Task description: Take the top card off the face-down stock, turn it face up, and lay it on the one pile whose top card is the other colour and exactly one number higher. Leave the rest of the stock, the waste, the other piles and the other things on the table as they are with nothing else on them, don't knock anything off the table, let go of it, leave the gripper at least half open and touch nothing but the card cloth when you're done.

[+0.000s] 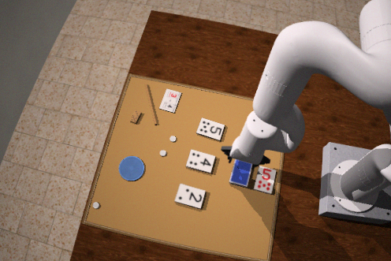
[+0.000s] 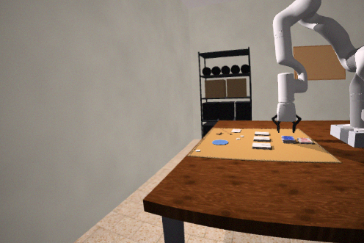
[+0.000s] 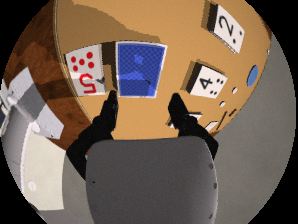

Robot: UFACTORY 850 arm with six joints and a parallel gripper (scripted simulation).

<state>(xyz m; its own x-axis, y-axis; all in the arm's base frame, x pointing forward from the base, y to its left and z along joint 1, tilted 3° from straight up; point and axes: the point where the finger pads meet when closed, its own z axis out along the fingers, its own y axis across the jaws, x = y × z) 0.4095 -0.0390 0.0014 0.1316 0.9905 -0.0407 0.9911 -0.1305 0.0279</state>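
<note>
My gripper is now 1 cm past the blue-backed card, 3 cm to the right of it and 4 cm above it. The rest, counted from my hand: tan card cloth 17 cm ahead, 1 cm to the left, 7 cm below.
</note>
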